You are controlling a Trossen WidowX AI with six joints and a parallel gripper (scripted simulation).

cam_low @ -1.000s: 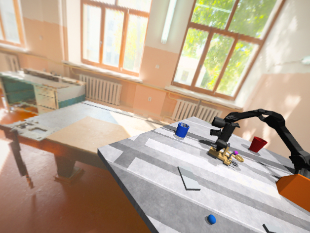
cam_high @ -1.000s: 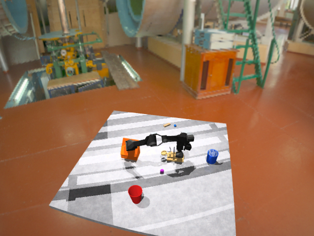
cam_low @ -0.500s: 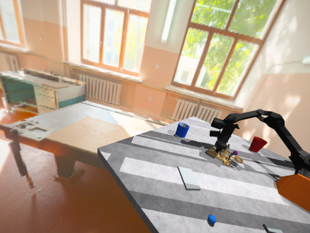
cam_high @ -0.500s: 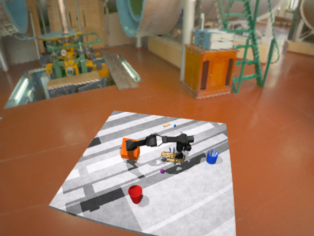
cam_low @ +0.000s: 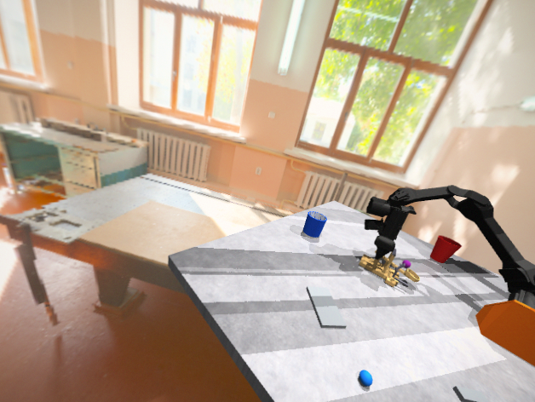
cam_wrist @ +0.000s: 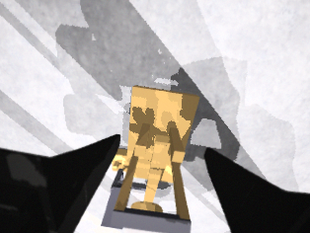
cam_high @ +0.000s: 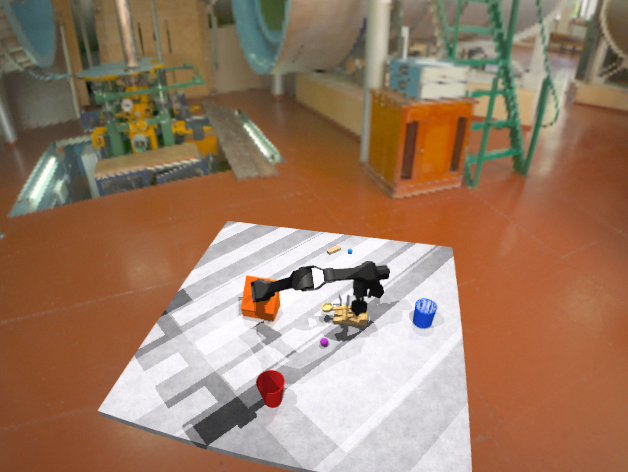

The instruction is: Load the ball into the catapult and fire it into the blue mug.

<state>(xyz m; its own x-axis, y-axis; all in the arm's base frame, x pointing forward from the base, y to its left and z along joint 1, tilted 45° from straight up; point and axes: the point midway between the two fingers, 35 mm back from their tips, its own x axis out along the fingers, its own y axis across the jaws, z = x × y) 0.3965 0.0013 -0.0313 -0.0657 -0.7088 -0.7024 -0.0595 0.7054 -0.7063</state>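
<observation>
My gripper tip is now 160 mm to the left of the purple ball, 110 mm past it and 50 mm above it. From my gripper tip the other things lie so: blue mug: 280 mm ahead, 30 mm below, 20 mm to the left; then grey flat plate: 360 mm to the left, 60 mm below, 50 mm ahead; then wooden catapult: 60 mm behind, 20 mm to the left, 10 mm below.
</observation>
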